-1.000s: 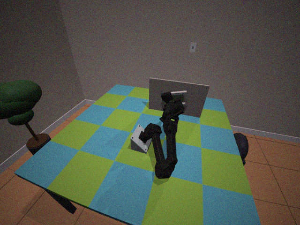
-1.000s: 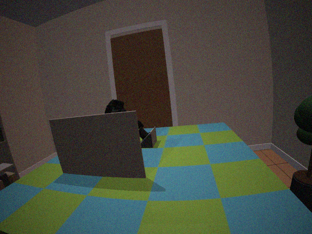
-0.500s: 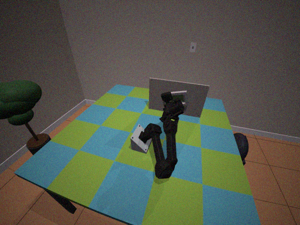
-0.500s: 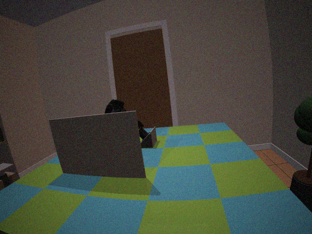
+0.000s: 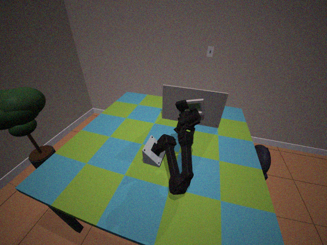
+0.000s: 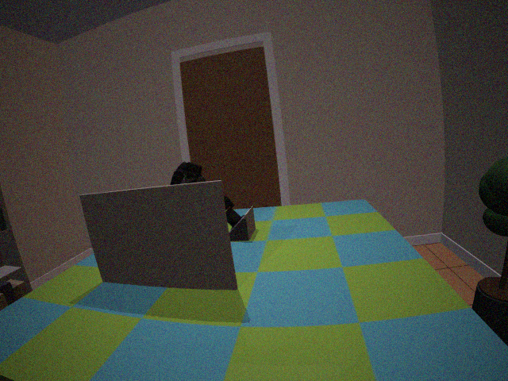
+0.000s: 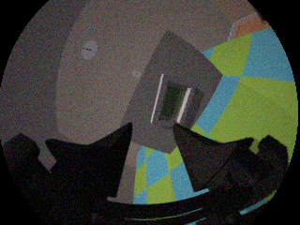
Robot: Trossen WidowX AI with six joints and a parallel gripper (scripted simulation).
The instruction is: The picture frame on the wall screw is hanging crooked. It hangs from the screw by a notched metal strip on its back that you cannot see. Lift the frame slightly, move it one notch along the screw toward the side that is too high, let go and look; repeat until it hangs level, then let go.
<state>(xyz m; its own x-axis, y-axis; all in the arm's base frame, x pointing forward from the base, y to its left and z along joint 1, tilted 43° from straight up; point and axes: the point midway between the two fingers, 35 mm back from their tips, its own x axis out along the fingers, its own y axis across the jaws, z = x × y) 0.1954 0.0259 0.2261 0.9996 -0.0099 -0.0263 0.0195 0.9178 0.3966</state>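
Right now my gripper tip is 19 cm short of the picture frame, 2 cm to the left of it and 9 cm above it.
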